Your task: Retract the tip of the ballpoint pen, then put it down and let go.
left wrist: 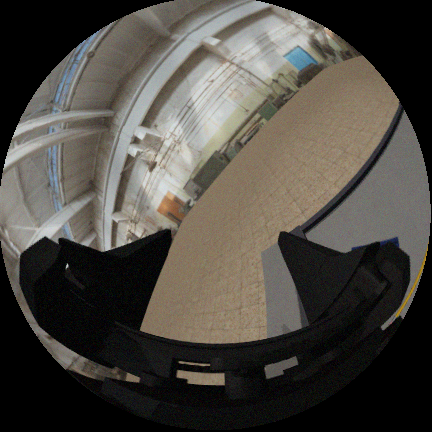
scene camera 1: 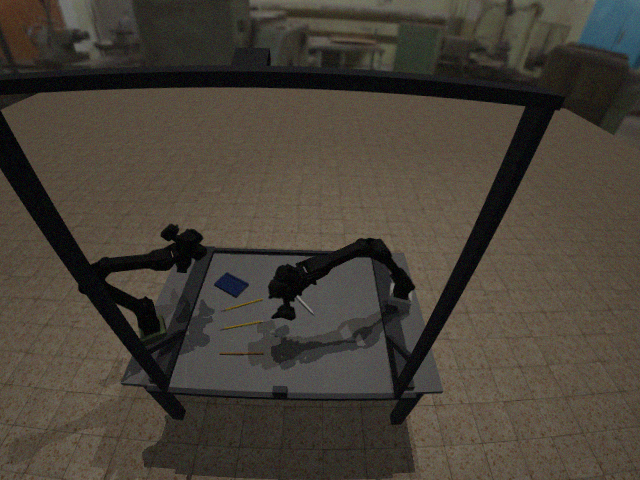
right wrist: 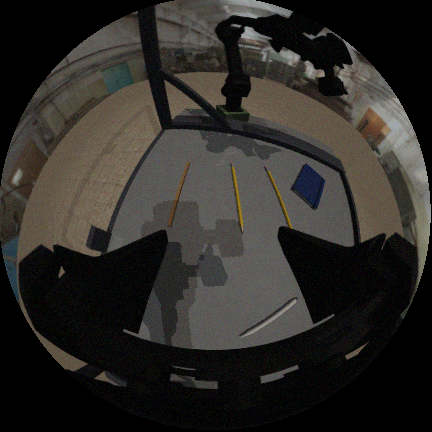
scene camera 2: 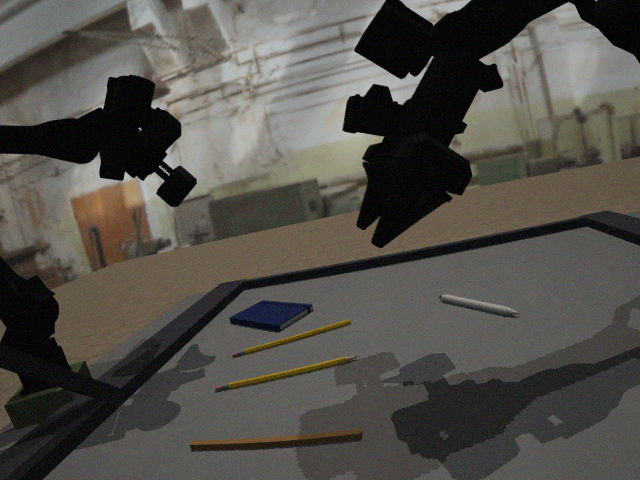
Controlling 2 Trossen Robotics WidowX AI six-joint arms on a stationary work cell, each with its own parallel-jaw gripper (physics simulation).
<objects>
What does the blue notebook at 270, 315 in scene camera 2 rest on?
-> The table.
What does my left gripper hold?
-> Nothing.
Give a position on a blue notebook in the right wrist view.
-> At 309, 184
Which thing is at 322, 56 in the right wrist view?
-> My left gripper.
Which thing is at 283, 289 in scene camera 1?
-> My right gripper.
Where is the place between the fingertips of my left gripper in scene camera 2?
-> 161, 166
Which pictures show my right gripper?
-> Scene camera 1, the right wrist view and scene camera 2 only.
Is my left gripper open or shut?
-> Open.
</objects>
